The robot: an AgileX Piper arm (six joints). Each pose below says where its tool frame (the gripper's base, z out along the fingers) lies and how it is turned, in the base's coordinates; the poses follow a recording.
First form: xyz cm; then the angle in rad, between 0 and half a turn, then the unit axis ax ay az.
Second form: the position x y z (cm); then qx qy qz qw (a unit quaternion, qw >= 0). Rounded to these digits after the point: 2 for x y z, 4 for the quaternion.
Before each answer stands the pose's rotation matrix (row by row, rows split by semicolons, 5 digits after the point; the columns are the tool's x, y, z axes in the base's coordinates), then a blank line. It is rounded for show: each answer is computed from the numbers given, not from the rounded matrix.
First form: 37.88, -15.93, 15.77, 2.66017, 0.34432, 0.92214, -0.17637
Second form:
-0.66270 0.68060 0.31243; 0.51726 0.71769 -0.46622; -0.54154 -0.14735 -0.82766

37.88, -15.93, 15.77, 0.3344, 0.8956, -0.1713, 0.2384
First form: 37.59, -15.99, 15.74, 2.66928, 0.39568, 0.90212, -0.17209
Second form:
-0.59453 0.75312 0.28169; 0.59653 0.64803 -0.47351; -0.53915 -0.11348 -0.83453

37.59, -15.99, 15.74, 0.3847, 0.8771, -0.1673, 0.2340
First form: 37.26, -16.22, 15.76, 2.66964, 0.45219, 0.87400, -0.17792
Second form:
-0.50409 0.82811 0.24523; 0.66633 0.55355 -0.49958; -0.54945 -0.08843 -0.83083

37.26, -16.22, 15.76, 0.4397, 0.8498, -0.1730, 0.2338
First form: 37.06, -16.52, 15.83, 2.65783, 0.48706, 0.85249, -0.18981
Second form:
-0.43802 0.87107 0.22222; 0.69450 0.48484 -0.53160; -0.57080 -0.07852 -0.81733

37.06, -16.52, 15.83, 0.4729, 0.8277, -0.1843, 0.2395
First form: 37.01, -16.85, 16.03, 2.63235, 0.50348, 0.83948, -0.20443
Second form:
-0.39830 0.89135 0.21647; 0.69202 0.44691 -0.56690; -0.60205 -0.07600 -0.79483

37.01, -16.85, 16.03, 0.4872, 0.8124, -0.1978, 0.2519
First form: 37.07, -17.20, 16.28, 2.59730, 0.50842, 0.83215, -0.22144
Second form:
-0.37587 0.89969 0.22200; 0.67036 0.42939 -0.60518; -0.63980 -0.07865 -0.76451

37.07, -17.20, 16.28, 0.4897, 0.8015, -0.2133, 0.2688
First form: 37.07, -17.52, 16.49, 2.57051, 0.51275, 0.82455, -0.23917
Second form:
-0.35721 0.90777 0.21990; 0.64921 0.41057 -0.64029; -0.67151 -0.08596 -0.73599

37.07, -17.52, 16.49, 0.4920, 0.7912, -0.2295, 0.2817
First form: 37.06, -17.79, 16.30, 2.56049, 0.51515, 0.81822, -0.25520
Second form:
-0.34865 0.91392 0.20780; 0.63374 0.39323 -0.66614; -0.69052 -0.10056 -0.71629

37.06, -17.79, 16.30, 0.4936, 0.7839, -0.2445, 0.2865
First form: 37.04, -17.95, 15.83, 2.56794, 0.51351, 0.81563, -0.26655
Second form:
-0.35475 0.91529 0.19080; 0.62597 0.38410 -0.67870; -0.69449 -0.12133 -0.70920

37.04, -17.95, 15.83, 0.4925, 0.7823, -0.2557, 0.2829
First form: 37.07, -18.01, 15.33, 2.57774, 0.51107, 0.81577, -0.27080
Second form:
-0.36325 0.91402 0.18061; 0.62456 0.38274 -0.68076; -0.69135 -0.13448 -0.70989

37.07, -18.01, 15.33, 0.4909, 0.7836, -0.2601, 0.2782
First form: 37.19, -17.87, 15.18, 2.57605, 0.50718, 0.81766, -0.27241
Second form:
-0.36989 0.91080 0.18335; 0.61885 0.38873 -0.68258; -0.69297 -0.13901 -0.70744

37.19, -17.87, 15.18, 0.4870, 0.7852, -0.2616, 0.2790
